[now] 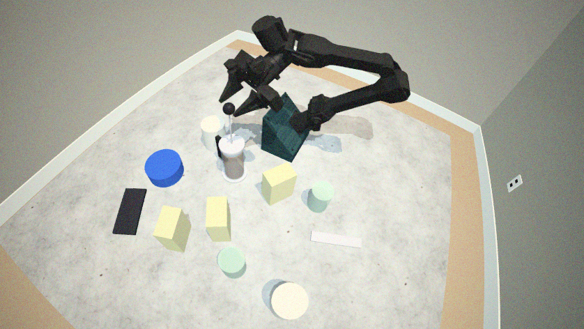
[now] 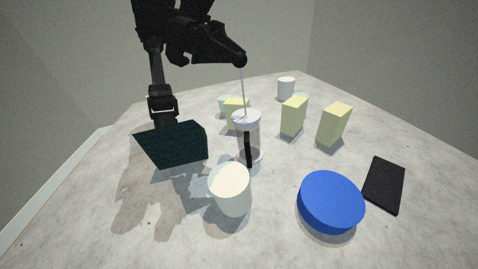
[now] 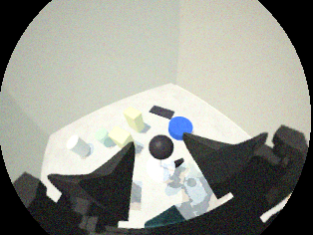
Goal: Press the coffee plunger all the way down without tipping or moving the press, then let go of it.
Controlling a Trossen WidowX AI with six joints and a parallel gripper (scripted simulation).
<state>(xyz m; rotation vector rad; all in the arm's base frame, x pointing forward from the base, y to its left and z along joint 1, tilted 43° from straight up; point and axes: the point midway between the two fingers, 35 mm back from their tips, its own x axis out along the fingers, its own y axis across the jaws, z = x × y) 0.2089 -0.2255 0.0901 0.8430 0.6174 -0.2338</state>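
Now: gripper tip 140 mm above the coffee press, 10 mm to the left of it and 10 mm past it. The rest, counted from my gripper tip: black slab (270 mm below, 270 mm ahead, 210 mm to the right); blue disc (250 mm below, 200 mm to the right, 100 mm ahead); white strip (370 mm to the left, 270 mm below, 70 mm ahead).
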